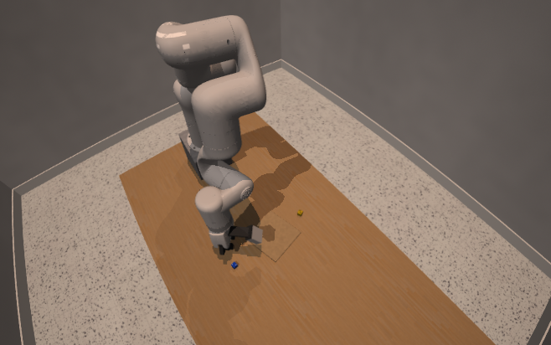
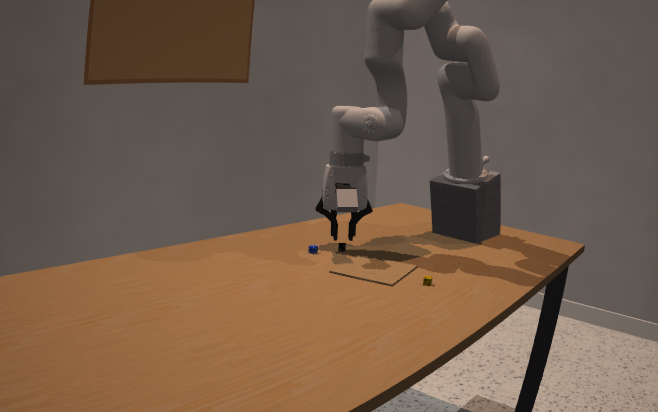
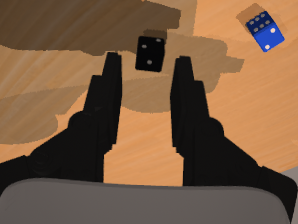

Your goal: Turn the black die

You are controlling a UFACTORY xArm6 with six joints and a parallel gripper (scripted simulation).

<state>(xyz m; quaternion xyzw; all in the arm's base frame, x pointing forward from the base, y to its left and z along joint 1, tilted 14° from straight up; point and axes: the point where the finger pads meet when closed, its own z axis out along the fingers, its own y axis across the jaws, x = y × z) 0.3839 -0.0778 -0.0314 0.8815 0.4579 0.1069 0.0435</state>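
Now: the black die 40 mm below my hand. The rest, counted from my hand: yellow die: 270 mm to the left, 40 mm below, 10 mm ahead; tan mat: 150 mm to the left, 40 mm below, 40 mm ahead; blue die: 70 mm ahead, 40 mm below, 20 mm to the right.
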